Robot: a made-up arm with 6 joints.
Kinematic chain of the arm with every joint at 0, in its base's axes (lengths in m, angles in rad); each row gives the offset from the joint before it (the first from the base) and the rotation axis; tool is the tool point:
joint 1: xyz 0 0 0.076 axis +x
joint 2: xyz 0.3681 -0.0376 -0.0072 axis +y
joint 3: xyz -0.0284 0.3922 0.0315 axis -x
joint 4: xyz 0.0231 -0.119 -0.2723 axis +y
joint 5: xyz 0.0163 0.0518 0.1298 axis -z
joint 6: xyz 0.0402 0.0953 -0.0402 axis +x
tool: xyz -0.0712 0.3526 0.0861
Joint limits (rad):
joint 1: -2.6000..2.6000
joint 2: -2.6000..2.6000
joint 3: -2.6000..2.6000
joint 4: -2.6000..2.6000
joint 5: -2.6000..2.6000
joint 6: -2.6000..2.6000
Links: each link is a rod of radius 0.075 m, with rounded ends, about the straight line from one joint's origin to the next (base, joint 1, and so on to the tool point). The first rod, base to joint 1, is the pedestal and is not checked.
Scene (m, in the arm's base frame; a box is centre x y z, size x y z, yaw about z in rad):
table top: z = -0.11
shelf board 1: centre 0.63 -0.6 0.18 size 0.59 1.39 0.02 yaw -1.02
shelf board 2: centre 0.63 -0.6 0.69 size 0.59 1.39 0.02 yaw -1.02
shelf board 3: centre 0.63 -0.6 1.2 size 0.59 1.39 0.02 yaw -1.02
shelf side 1: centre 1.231 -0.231 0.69 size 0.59 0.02 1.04 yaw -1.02
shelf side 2: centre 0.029 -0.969 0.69 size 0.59 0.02 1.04 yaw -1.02
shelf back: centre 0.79 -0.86 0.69 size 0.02 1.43 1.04 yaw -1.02
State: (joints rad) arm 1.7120 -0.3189 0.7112 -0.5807 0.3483 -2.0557
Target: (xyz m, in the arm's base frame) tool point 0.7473 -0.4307 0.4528
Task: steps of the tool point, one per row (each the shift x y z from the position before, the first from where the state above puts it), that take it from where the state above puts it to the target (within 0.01 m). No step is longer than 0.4 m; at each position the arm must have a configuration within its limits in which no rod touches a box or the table.
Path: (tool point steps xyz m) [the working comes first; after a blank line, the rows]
Joints at the target: 2.5137 -0.7799 -0.1059 -0.8442 0.4573 -1.3412
Straight joint move there: clear.

1: 0.1267 -0.0684 0.2519
2: 0.0662 -0.2785 0.1523
3: -0.0352 -0.3457 -0.0566

